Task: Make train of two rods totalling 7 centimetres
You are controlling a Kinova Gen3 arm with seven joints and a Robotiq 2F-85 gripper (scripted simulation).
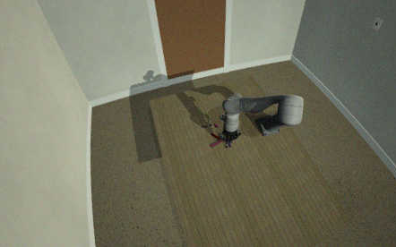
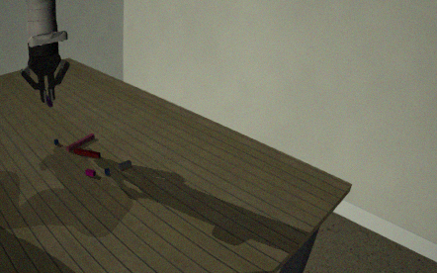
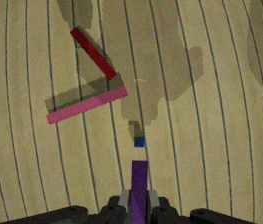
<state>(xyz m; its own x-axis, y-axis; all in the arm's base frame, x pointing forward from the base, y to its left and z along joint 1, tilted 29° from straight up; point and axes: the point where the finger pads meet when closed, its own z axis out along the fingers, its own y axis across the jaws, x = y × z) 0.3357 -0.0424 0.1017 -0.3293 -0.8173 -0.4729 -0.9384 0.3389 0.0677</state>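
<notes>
Right now the pink rod is 30 mm ahead of my hand, 90 mm to the right of it and 110 mm below it. From my hand the other things lie so: red rod 10 mm ahead, 140 mm to the right, 110 mm below; purple rod 10 mm below; magenta rod 40 mm behind, 210 mm to the right, 110 mm below.
</notes>
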